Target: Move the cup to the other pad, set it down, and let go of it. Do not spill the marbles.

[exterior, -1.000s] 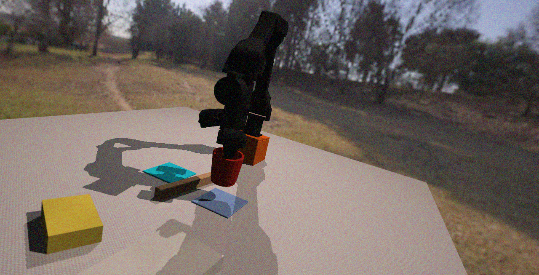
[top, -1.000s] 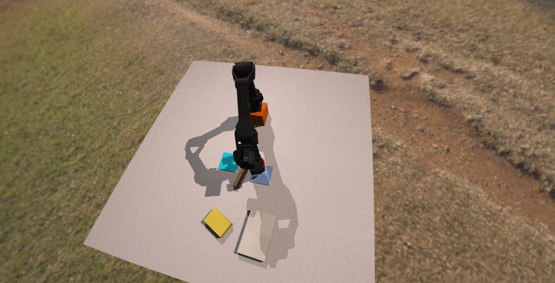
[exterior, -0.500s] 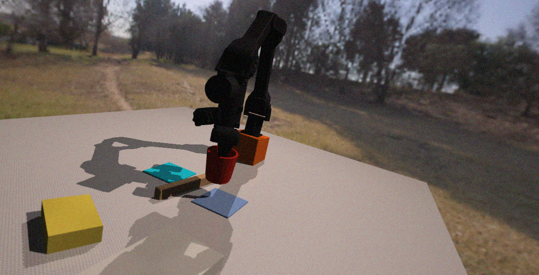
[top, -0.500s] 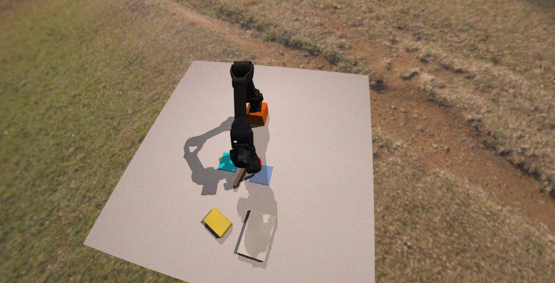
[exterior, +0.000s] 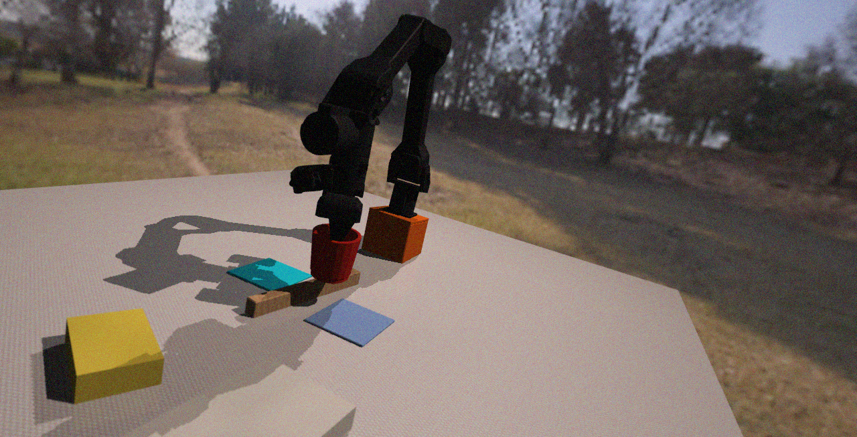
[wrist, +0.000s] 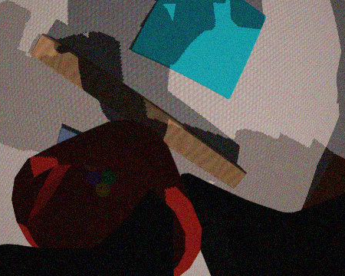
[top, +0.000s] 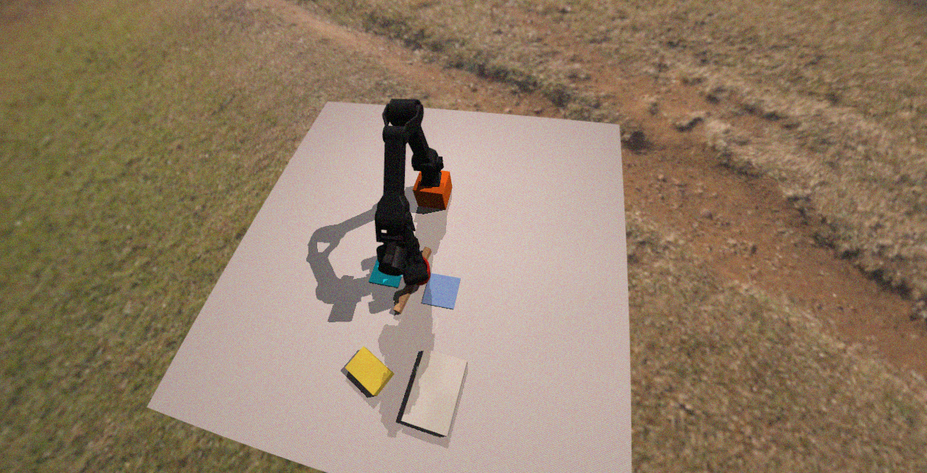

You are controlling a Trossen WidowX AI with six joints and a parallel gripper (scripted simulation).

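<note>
Right now my gripper tip is 11 cm to the left of the cyan pad, 9 cm above it and 1 cm past it. From my gripper tip the other things lie so: blue pad: 9 cm below, 7 cm to the left, 5 cm ahead; red cup: 3 cm ahead, 1 cm to the left; wooden bar: 8 cm below, 2 cm to the right, 2 cm ahead.
</note>
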